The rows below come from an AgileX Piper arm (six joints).
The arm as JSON. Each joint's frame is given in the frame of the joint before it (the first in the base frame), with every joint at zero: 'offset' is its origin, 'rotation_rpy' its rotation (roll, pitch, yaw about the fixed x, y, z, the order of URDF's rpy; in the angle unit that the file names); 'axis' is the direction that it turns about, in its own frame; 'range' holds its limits. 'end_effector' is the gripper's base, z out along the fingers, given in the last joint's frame.
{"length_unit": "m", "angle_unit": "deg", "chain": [
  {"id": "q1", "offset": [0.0, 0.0, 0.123], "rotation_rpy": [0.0, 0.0, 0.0], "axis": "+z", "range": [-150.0, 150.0]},
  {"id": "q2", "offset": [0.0, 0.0, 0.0], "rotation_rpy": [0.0, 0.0, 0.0], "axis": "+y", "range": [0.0, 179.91]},
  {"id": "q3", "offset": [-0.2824, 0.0, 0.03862], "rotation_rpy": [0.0, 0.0, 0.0], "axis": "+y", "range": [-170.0, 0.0]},
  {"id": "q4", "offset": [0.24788, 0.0, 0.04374], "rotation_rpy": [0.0, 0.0, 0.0], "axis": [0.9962, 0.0, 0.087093], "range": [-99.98, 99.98]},
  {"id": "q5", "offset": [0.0, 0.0, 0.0], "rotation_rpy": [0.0, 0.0, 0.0], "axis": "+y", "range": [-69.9, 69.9]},
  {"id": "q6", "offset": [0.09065, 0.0, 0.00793], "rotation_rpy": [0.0, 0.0, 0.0], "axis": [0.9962, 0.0, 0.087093], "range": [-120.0, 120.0]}
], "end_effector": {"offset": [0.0, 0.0, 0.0], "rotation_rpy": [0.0, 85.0, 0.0]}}
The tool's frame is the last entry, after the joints.
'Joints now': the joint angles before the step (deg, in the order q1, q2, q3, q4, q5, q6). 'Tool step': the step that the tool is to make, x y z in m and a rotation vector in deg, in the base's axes. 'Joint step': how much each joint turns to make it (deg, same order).
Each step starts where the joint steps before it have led.
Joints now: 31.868 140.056 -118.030 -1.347 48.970 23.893
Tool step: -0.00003 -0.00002 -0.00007 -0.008 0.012 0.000
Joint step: 0.000 -0.001 0.015 -0.001 0.000 0.000
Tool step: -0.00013 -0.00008 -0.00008 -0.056 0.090 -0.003
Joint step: 0.000 0.001 0.001 0.000 0.104 0.001
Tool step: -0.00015 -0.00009 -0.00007 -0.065 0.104 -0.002
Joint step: 0.001 0.000 -0.003 0.001 0.125 -0.001
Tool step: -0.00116 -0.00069 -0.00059 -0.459 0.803 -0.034
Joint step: 0.000 0.000 0.001 0.042 0.923 0.001
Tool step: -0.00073 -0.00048 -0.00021 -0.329 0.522 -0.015
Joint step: -0.001 -0.001 -0.037 0.001 0.655 0.000
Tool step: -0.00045 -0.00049 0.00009 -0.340 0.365 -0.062
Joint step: 0.000 0.000 -0.089 -0.133 0.580 0.094
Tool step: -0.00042 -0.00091 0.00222 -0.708 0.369 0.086
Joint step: 0.000 -0.103 -0.402 -0.414 1.192 0.000
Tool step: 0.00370 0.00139 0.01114 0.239 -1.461 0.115
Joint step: 0.000 0.000 -2.384 -0.579 1.018 0.000
